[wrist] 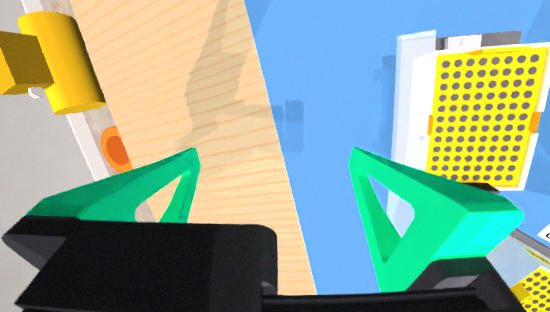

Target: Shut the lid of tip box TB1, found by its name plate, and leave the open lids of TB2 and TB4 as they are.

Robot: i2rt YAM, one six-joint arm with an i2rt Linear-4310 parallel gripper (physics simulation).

gripper: 274,156
lid: 415,53
blue mat: 330,79
